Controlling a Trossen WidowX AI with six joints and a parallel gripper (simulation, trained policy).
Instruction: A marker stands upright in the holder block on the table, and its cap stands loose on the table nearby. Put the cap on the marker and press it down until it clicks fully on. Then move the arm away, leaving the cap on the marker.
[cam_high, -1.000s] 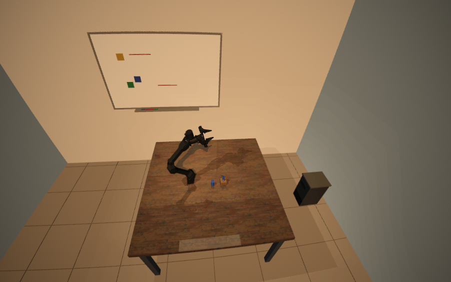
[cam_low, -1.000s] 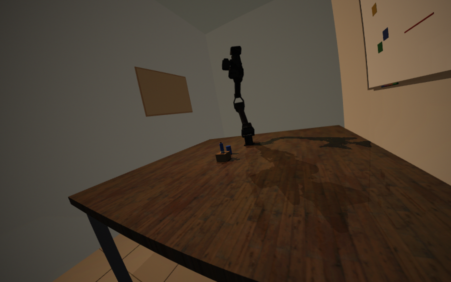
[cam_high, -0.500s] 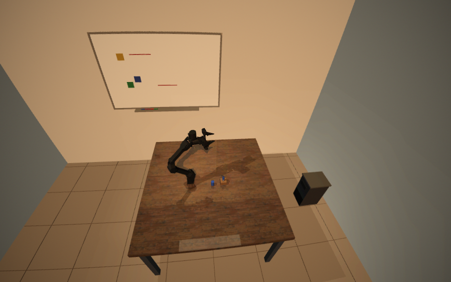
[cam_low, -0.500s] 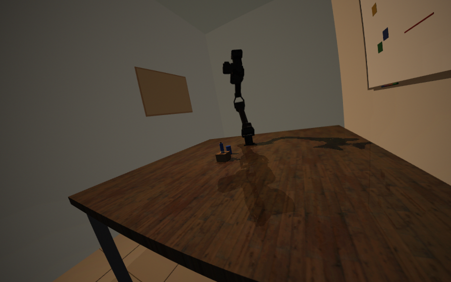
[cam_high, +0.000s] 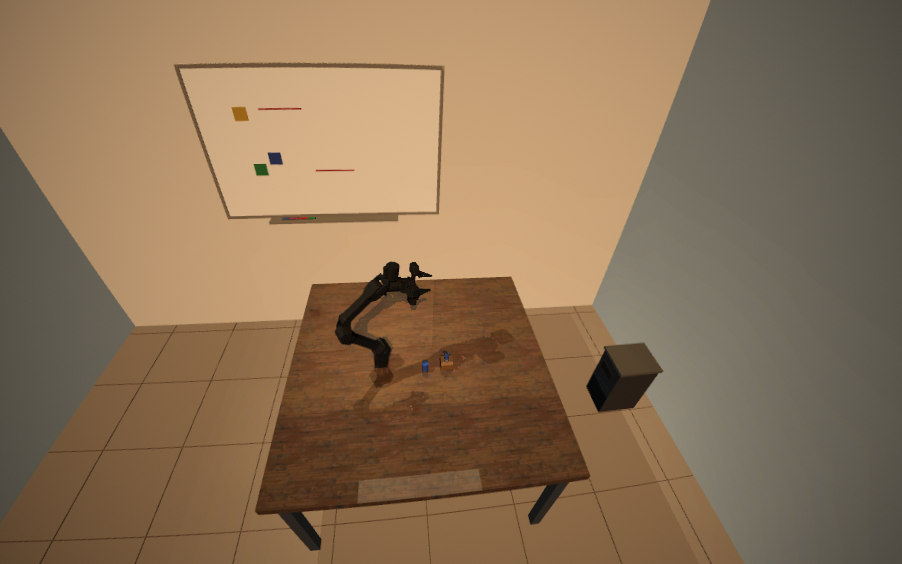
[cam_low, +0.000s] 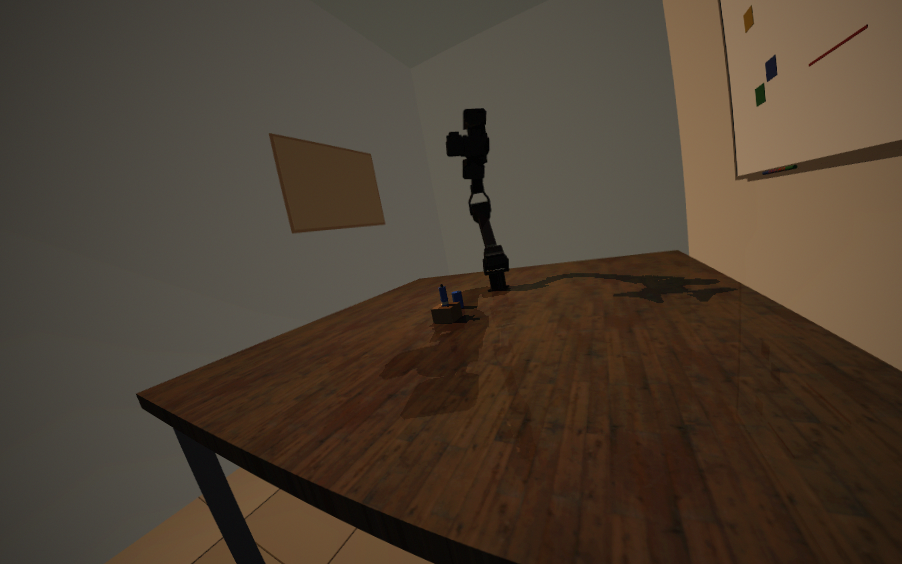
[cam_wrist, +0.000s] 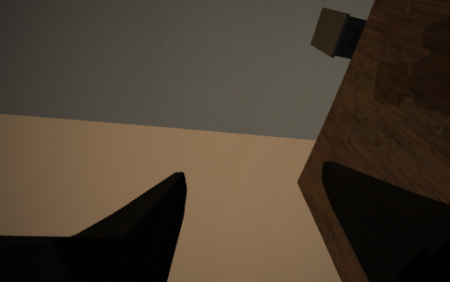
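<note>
The blue cap is 3 cm behind my gripper tip, 14 cm to the right of it and 42 cm below it. Also, from my gripper tip: tan holder block (7 cm ahead, 12 cm to the right, 43 cm below).
</note>
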